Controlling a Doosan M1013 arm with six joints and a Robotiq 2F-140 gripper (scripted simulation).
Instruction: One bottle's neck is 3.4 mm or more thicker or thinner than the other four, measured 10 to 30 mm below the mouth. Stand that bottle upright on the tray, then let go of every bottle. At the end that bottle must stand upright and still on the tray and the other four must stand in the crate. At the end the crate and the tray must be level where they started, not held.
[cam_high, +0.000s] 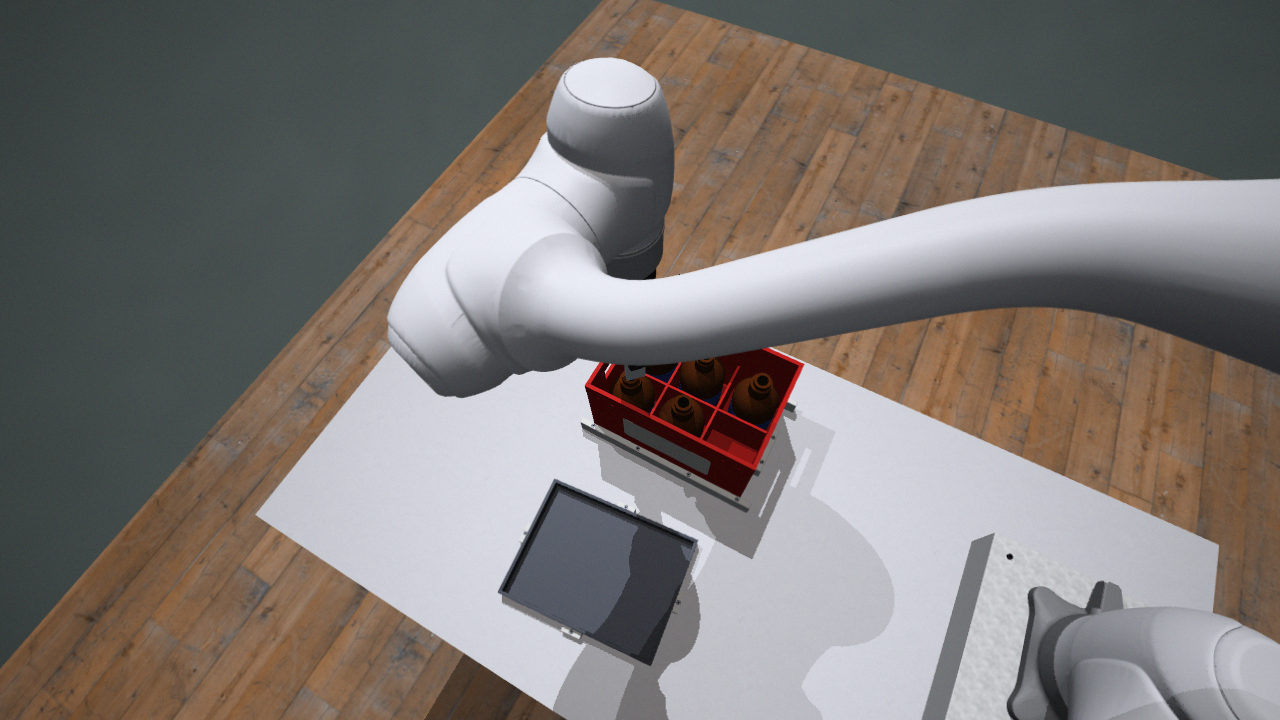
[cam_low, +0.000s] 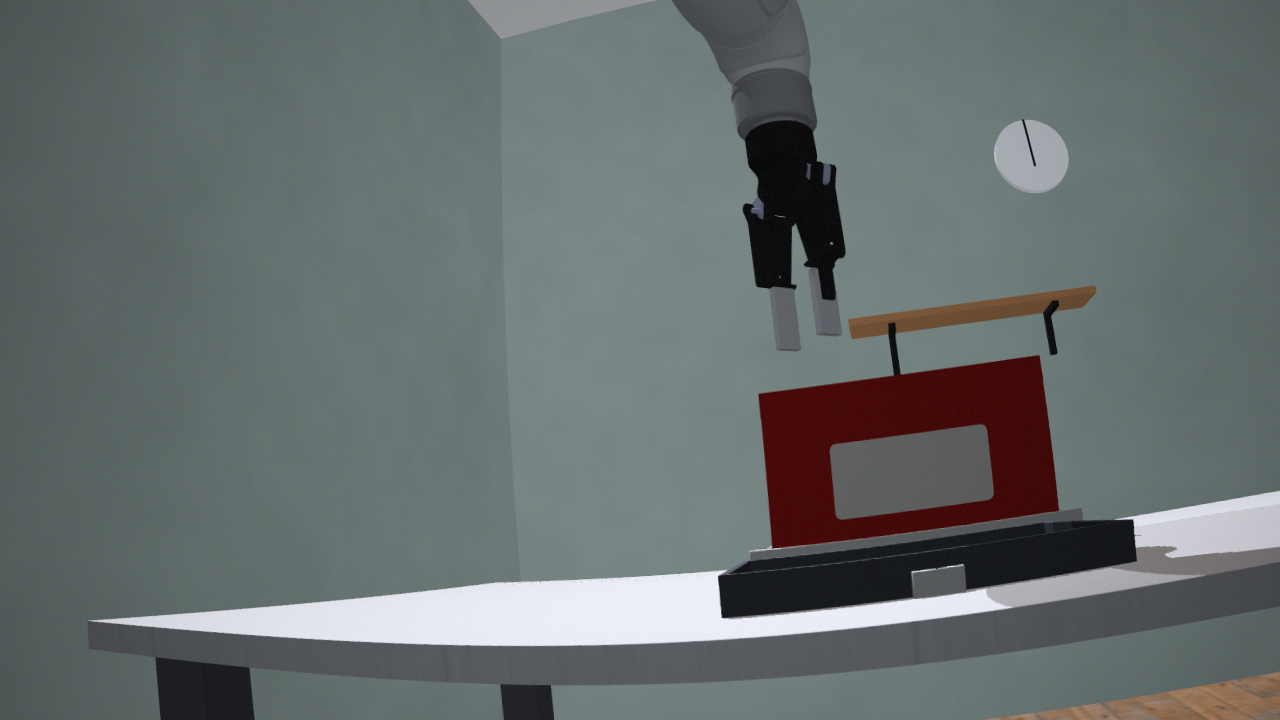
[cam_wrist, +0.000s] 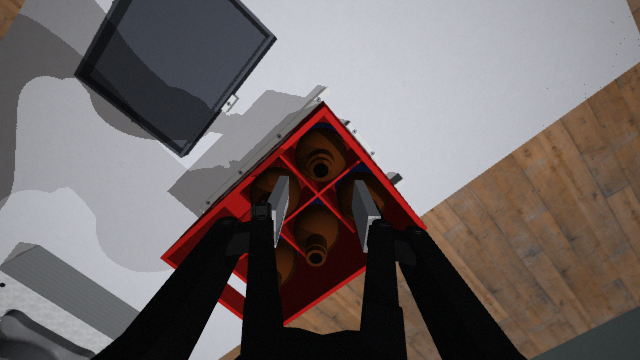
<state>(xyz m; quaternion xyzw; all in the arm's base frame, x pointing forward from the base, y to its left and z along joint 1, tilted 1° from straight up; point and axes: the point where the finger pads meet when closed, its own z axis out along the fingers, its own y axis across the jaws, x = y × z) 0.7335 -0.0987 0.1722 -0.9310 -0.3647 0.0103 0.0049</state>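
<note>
My gripper is now 17 cm above the crate, 9 cm past it and 4 cm to the left of it. The rest, counted from my hand: dark tray 25 cm to the left, 25 cm below, 7 cm behind.
</note>
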